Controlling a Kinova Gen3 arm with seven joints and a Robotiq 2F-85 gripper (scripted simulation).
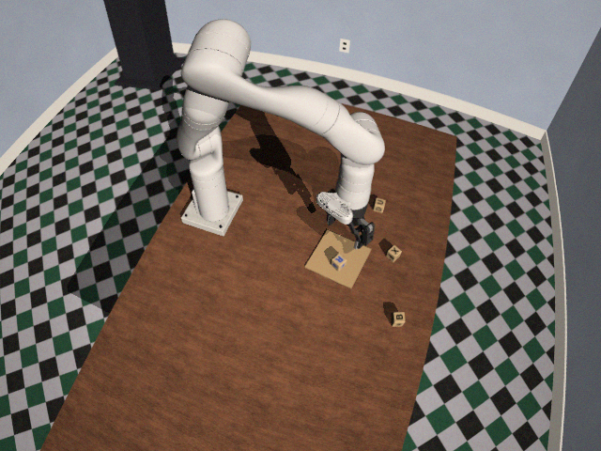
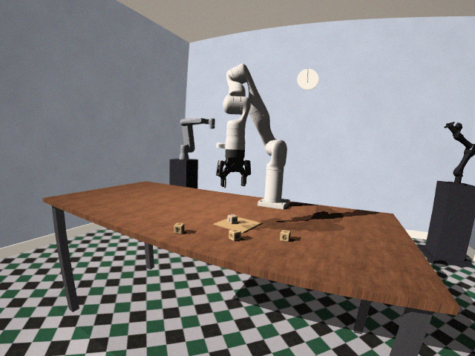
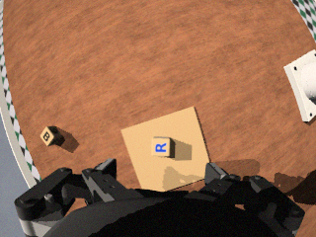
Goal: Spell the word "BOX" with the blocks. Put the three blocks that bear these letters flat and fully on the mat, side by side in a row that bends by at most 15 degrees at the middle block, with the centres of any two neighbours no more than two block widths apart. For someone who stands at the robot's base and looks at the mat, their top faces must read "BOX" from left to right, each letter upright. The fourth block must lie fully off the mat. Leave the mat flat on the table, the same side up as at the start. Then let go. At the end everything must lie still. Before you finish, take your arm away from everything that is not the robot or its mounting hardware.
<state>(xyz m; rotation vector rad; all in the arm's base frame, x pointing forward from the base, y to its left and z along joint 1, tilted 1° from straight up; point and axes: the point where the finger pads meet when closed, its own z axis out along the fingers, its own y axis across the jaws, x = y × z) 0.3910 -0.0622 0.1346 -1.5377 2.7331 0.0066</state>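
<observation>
Right now my hand is 2 cm to the right of the tan mat and 15 cm above it.
</observation>
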